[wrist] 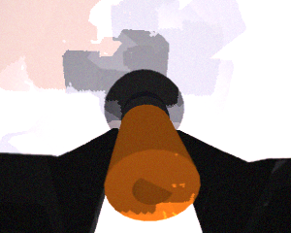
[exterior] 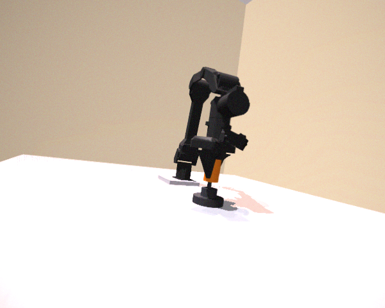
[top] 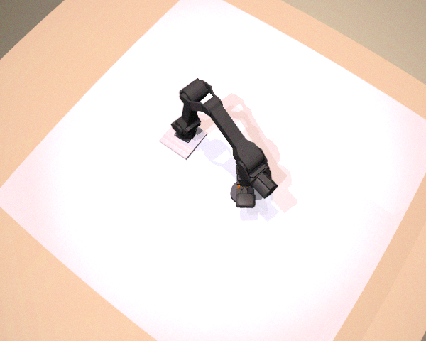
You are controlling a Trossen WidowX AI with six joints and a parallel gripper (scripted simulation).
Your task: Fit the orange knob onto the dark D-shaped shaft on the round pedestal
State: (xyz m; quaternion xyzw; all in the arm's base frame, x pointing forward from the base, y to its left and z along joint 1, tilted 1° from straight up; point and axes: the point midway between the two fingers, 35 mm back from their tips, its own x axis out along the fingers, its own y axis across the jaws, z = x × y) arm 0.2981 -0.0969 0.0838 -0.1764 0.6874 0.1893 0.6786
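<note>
My gripper tip is now 20 mm below the orange knob. Also, from my gripper tip: pedestal 40 mm below.
</note>
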